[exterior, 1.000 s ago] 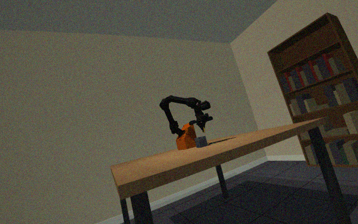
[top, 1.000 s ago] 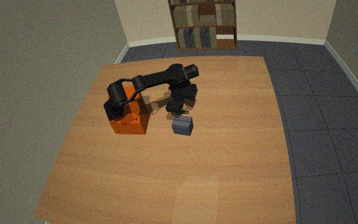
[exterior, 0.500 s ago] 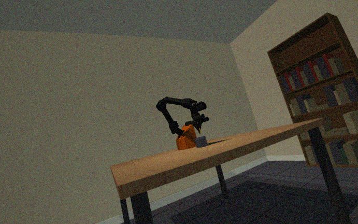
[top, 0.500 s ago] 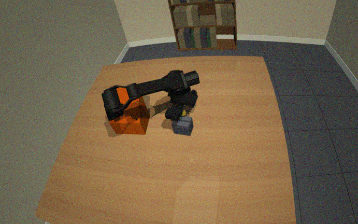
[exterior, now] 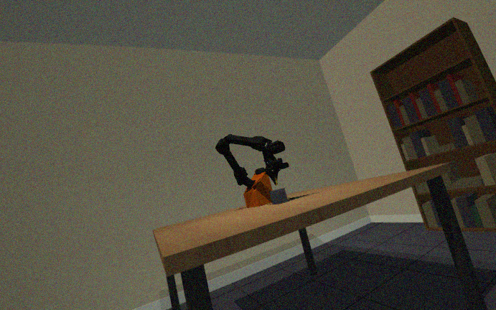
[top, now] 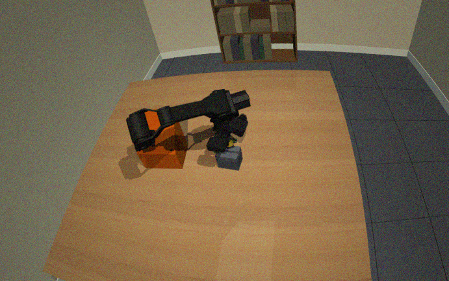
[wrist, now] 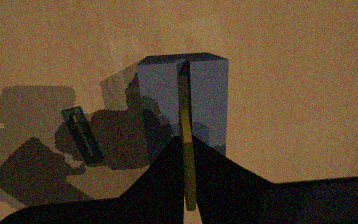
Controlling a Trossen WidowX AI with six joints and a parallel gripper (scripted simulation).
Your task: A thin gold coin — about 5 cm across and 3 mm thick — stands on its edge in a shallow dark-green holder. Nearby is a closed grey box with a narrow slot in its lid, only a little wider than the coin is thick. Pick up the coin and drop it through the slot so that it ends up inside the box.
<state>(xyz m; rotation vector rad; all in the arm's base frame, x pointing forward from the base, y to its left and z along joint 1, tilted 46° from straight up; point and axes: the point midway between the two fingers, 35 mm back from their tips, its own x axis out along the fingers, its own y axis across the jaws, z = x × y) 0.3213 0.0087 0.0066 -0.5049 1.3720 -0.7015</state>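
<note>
The gold coin is 10 mm above my gripper tip.
</note>
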